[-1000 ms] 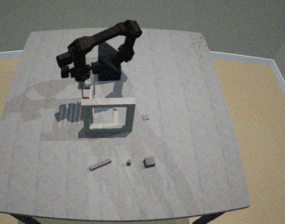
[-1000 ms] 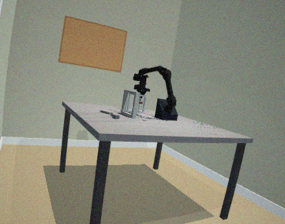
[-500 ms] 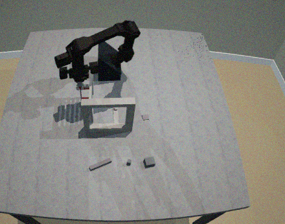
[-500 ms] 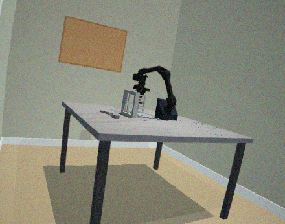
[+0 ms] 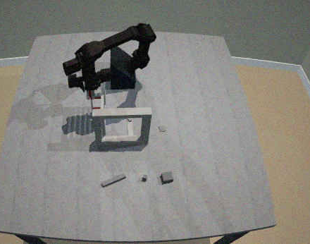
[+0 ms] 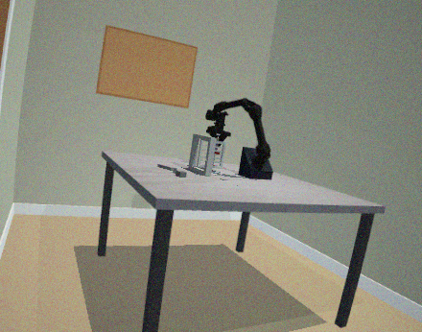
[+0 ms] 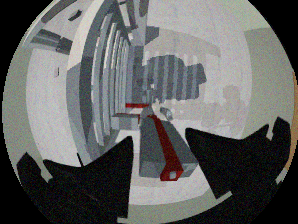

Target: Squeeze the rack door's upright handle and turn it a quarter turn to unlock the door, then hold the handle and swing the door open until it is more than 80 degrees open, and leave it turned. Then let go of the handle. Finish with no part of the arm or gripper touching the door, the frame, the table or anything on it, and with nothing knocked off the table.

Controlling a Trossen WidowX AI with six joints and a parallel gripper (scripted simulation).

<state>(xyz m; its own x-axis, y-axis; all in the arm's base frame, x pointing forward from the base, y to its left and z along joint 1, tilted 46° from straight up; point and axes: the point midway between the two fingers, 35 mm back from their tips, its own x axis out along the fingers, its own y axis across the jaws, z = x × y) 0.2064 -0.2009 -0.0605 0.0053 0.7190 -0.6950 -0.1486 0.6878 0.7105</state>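
Right now my gripper tip is 3 cm above the red upright handle and 1 cm short of it. Round my gripper tip: small pale tile (32 cm to the left, 16 cm below, 11 cm ahead); flat grey bar (36 cm ahead, 15 cm below, 8 cm to the left).
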